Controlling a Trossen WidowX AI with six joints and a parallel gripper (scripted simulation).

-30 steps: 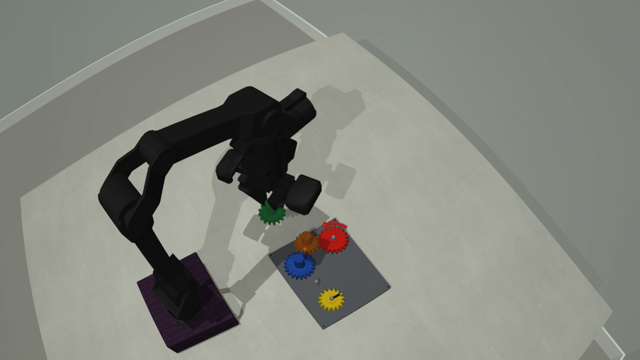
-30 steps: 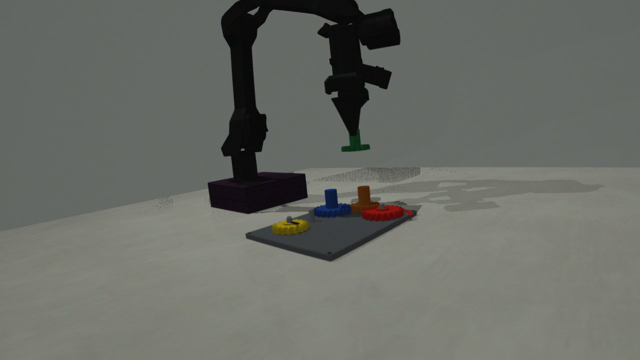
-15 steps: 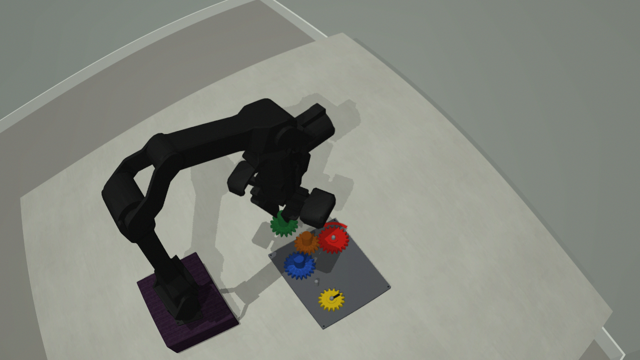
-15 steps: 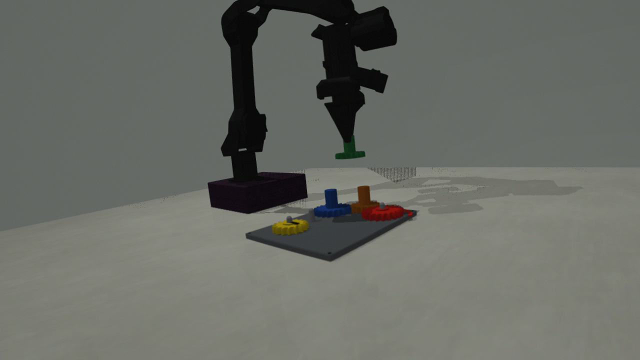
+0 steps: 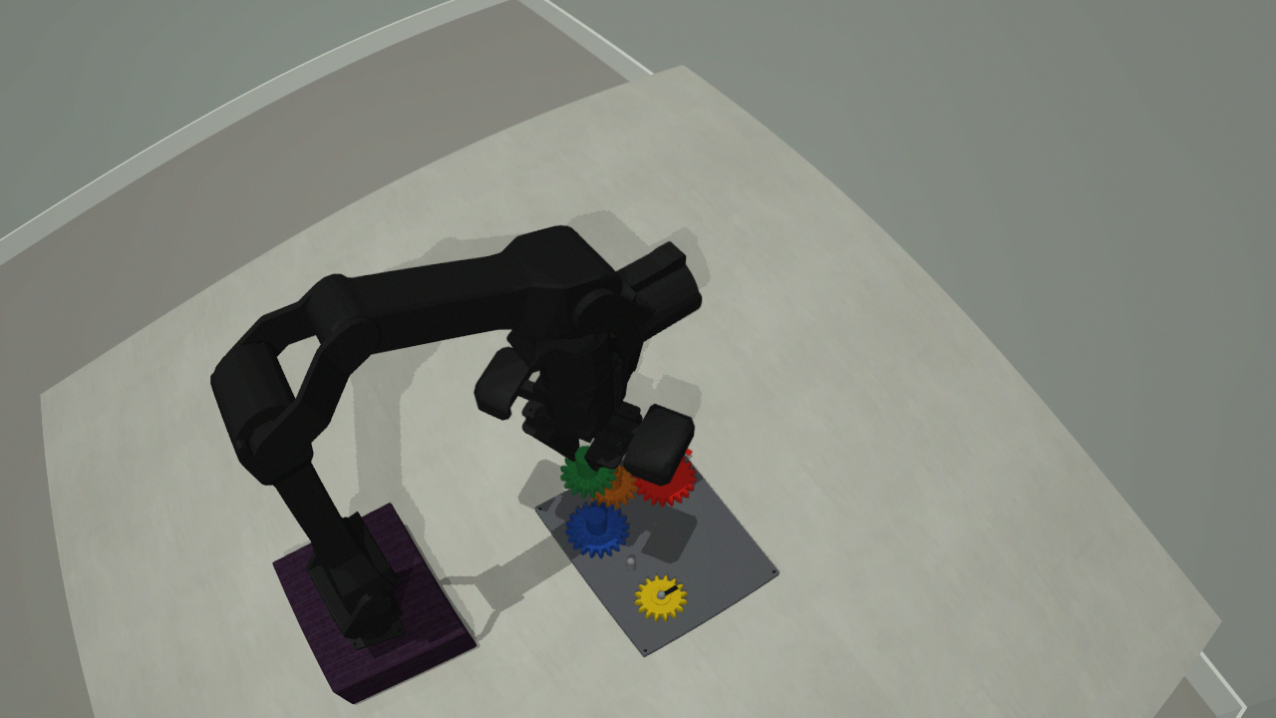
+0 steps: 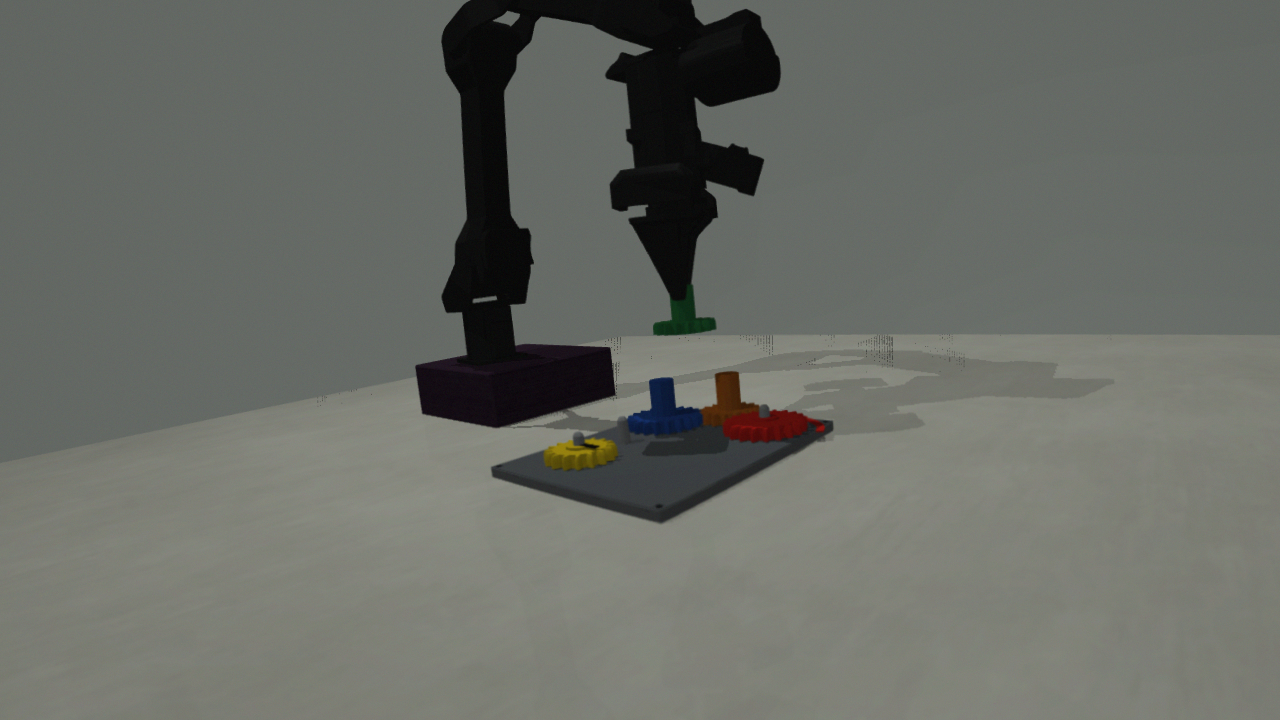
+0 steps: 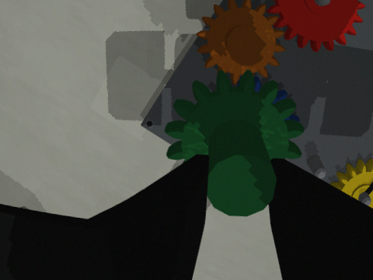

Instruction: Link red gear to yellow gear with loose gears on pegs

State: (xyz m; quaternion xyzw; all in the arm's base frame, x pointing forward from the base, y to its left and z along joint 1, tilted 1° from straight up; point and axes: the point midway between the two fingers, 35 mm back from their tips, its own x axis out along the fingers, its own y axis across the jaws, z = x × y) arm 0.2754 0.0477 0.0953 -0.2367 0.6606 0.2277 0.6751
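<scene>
Now: the yellow gear 13 cm to the right of my gripper tip, 10 cm below it and 1 cm ahead of it. The rest, counted from my gripper tip: orange gear 9 cm below, 3 cm ahead, 2 cm to the left; blue gear 9 cm below, 3 cm to the right, 1 cm behind; green gear 1 cm below.
</scene>
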